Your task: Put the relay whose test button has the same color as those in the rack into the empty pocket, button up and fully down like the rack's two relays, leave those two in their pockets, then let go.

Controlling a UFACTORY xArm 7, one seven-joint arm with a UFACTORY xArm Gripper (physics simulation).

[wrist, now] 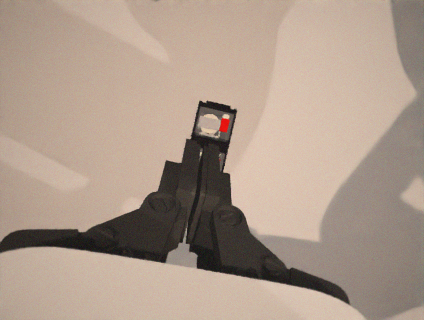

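The black rack [217,105] shows in the upper middle of the wrist view, running down behind the fingers. A relay with a clear cover, a round pale part and a red test button [224,124] sits upright, button up, in its far pocket. Beside the right finger a small sliver of grey and red shows lower in the rack; the rest there is hidden by the fingers. My gripper [196,166] is shut and empty, its tips overlapping the near edge of the visible relay in this view. I cannot tell the gap in height between them.
A pale surface [125,100] surrounds the rack, with soft light patches and a broad grey shadow [370,200] at the right. No other relay or container shows away from the rack in this view.
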